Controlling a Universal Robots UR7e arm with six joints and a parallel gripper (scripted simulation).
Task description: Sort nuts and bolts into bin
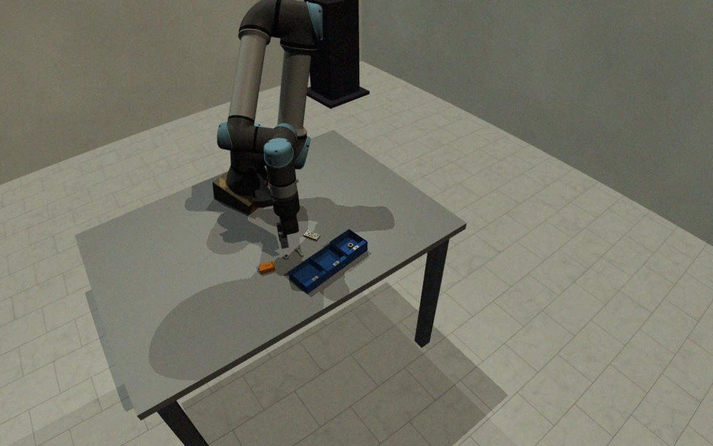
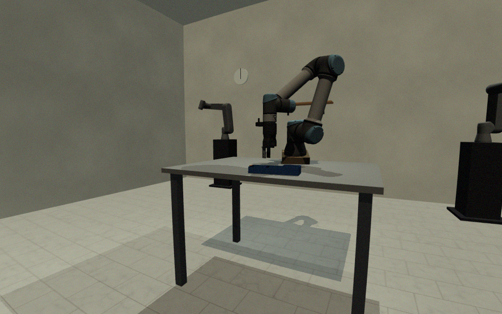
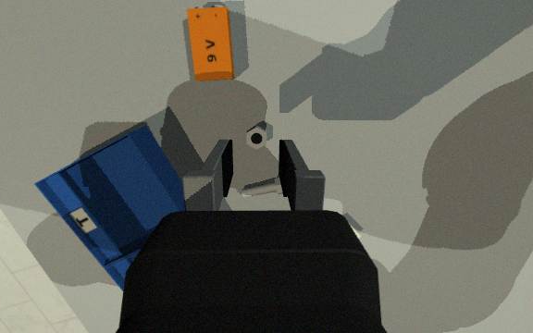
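Right now my hand is 80 mm above the grey nut. Round my hand: grey bolt 10 mm ahead, 40 mm to the left, 70 mm below; orange 9 V battery 80 mm to the right, 70 mm below; white domino 30 mm behind, 120 mm to the left, 80 mm below.
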